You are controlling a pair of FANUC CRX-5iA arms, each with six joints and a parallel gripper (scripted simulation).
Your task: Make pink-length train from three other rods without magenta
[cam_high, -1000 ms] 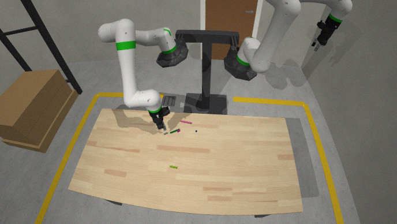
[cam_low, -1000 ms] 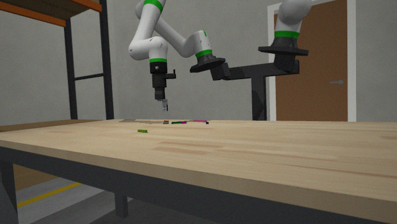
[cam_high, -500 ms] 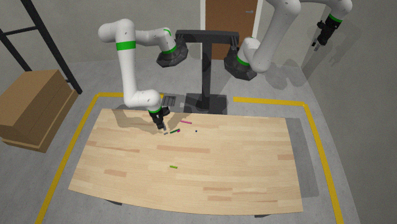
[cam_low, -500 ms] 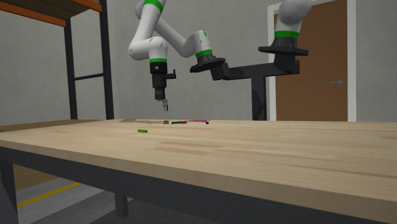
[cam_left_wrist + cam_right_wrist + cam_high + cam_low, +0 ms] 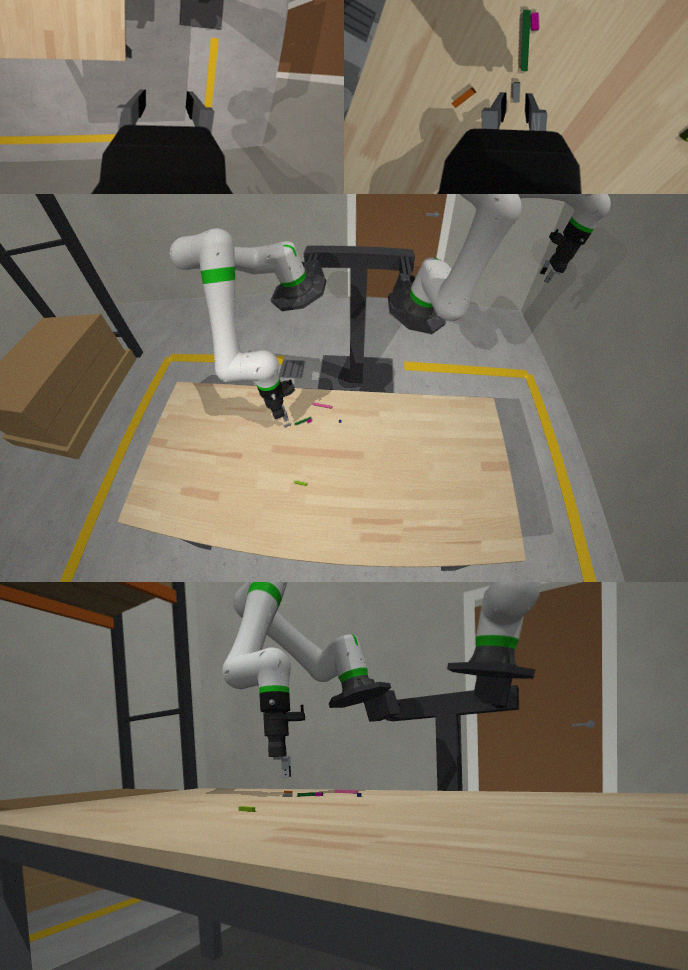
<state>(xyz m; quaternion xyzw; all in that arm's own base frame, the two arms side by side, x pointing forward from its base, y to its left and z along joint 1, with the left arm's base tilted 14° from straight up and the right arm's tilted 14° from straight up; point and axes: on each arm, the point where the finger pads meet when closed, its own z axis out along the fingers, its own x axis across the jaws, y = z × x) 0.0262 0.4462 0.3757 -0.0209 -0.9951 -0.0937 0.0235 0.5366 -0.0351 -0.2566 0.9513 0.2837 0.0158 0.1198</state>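
Note:
The grey rod is 70 mm below my right hand. Also, from my right hand: green rod 70 mm below, 60 mm to the left, 40 mm behind; magenta rod 90 mm to the left, 70 mm below, 50 mm behind; orange rod 70 mm below, 60 mm to the right, 50 mm behind.

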